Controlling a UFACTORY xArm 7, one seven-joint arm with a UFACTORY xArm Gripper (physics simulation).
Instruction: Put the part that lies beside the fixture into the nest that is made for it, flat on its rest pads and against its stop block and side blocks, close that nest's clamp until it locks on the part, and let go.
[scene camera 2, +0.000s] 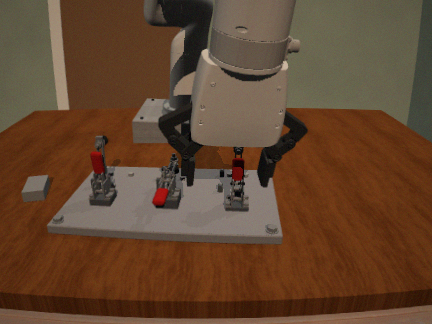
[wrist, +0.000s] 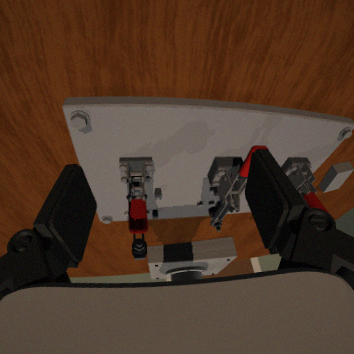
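Pixels of known places: gripper, fingertip midpoint: (scene camera 2: 226, 179) (wrist: 167, 178); arm's base at its link origin: (wrist: 185, 270).
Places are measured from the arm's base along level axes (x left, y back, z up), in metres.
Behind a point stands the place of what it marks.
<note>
The part, a plain grey block (scene camera 2: 36, 188) @(x -0.254, y -0.420, z -0.033 m) (wrist: 336, 176) @(x -0.246, y -0.416, z -0.032 m), lies on the table beside the fixture plate (scene camera 2: 135, 220) @(x -0.055, y -0.518, z -0.038 m) (wrist: 105, 145) @(x 0.128, y -0.512, z -0.038 m). Three clamps with red handles stand on the plate. The left clamp (scene camera 2: 102, 193) @(x -0.121, y -0.451, z -0.026 m) (wrist: 299, 170) @(x -0.110, y -0.473, z -0.014 m) and the right clamp (scene camera 2: 237, 200) @(x 0.099, y -0.488, z -0.021 m) (wrist: 137, 175) @(x 0.098, y -0.472, z -0.026 m) have raised handles and arms. The middle clamp (scene camera 2: 170, 194) @(x -0.003, y -0.485, z -0.011 m) (wrist: 224, 170) @(x 0.000, y -0.483, z -0.016 m) has its handle low toward the front, its arm angled toward the back. Small pads and blocks lie behind the clamps; the nests are partly hidden. My gripper (scene camera 2: 226, 183) @(x 0.076, y -0.580, z 0.057 m) (wrist: 167, 178) @(x 0.076, y -0.580, z 0.057 m) is open and empty, above the plate's right half.
The robot's base (scene camera 2: 150, 122) @(x -0.082, y -0.124, z 0.000 m) (wrist: 225, 250) @(x -0.098, y -0.125, z -0.014 m) stands behind the plate. Bolts (scene camera 2: 271, 228) @(x 0.143, y -0.555, z -0.031 m) (wrist: 79, 120) @(x 0.143, y -0.553, z -0.031 m) stick up at the plate's corners. The raised right clamp stands between the two fingers as seen in the scene view. The wooden table (scene camera 2: 350, 225) @(x 0.276, y -0.519, z -0.053 m) (wrist: 190, 50) @(x 0.046, y -0.602, z -0.052 m) surrounds the plate.
</note>
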